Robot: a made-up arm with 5 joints. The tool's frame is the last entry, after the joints.
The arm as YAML. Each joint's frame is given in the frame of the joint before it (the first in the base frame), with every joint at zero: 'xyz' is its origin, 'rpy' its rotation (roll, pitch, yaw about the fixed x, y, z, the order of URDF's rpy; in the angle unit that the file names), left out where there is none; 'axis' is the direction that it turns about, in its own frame. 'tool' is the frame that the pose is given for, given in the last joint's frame.
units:
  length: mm
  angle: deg
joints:
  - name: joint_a
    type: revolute
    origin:
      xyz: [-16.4, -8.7, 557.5]
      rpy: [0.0, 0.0, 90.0]
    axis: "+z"
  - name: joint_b
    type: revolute
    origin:
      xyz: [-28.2, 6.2, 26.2]
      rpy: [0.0, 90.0, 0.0]
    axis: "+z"
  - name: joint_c
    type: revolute
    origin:
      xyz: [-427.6, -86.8, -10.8]
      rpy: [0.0, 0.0, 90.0]
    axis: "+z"
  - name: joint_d
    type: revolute
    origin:
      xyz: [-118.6, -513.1, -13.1]
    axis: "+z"
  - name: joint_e
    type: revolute
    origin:
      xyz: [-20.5, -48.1, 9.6]
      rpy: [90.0, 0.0, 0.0]
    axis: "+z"
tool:
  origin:
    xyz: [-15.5, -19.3, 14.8]
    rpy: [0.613, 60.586, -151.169]
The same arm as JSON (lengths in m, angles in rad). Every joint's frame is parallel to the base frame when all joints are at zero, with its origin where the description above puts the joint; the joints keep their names.
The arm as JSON. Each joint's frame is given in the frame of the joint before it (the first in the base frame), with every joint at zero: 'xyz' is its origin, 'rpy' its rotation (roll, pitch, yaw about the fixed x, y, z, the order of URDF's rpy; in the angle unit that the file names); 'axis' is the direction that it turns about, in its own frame. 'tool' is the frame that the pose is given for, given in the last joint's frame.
{"units": {"length": "m", "angle": "rad"}, "joints": [
  {"name": "joint_a", "type": "revolute", "origin": {"xyz": [-0.0164, -0.0087, 0.5575], "rpy": [0.0, 0.0, 0.0]}, "axis": "+z"},
  {"name": "joint_b", "type": "revolute", "origin": {"xyz": [-0.0062, -0.0282, 0.0262], "rpy": [0.0, 0.0, 0.0]}, "axis": "+y"},
  {"name": "joint_c", "type": "revolute", "origin": {"xyz": [0.0868, -0.0108, 0.4276], "rpy": [0.0, 0.0, 0.0]}, "axis": "+y"},
  {"name": "joint_d", "type": "revolute", "origin": {"xyz": [0.1186, -0.0131, -0.5131], "rpy": [0.0, 0.0, 0.0]}, "axis": "+y"},
  {"name": "joint_e", "type": "revolute", "origin": {"xyz": [0.0205, 0.0096, -0.0481], "rpy": [0.0, 0.0, 0.0]}, "axis": "-z"}
], "tool": {"origin": {"xyz": [0.0155, -0.0193, -0.0148], "rpy": [-3.1309, -1.0574, -0.5032]}}}

